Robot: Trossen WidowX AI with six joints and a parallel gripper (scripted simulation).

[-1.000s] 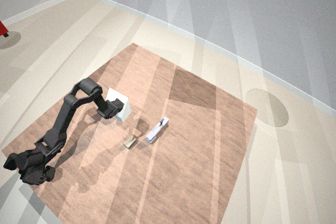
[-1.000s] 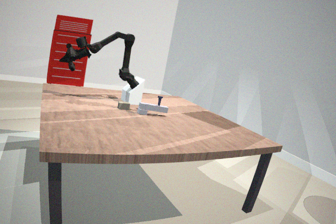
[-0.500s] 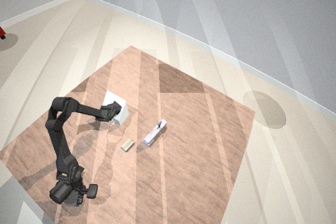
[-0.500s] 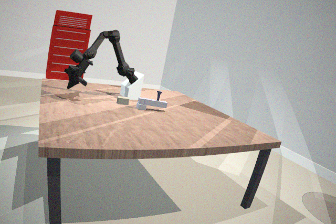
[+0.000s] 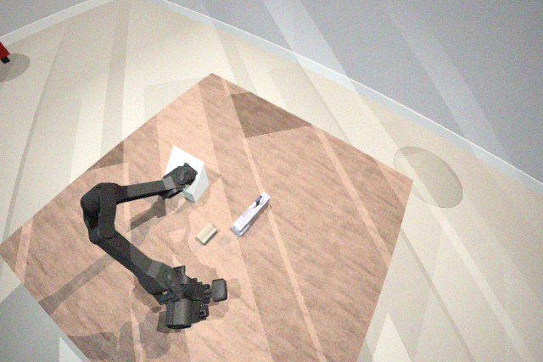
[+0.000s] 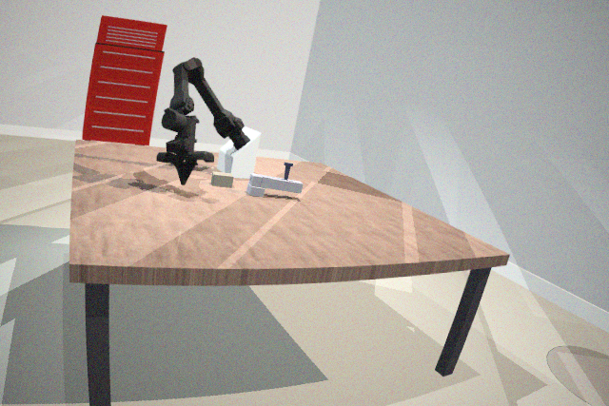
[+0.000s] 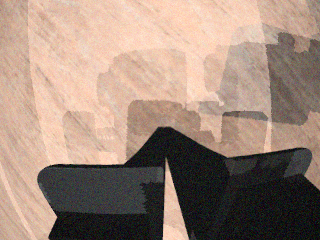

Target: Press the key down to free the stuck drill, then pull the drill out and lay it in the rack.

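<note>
Right now the blue key is 6 cm behind my gripper tip, 37 cm to the left of it and 6 cm above it. The rest, counted from my gripper tip: drill: 7 cm behind, 31 cm to the left, 2 cm above; then white holder block: 6 cm behind, 33 cm to the left, 1 cm above; then olive rack: 15 cm behind, 17 cm to the left, 1 cm below.
</note>
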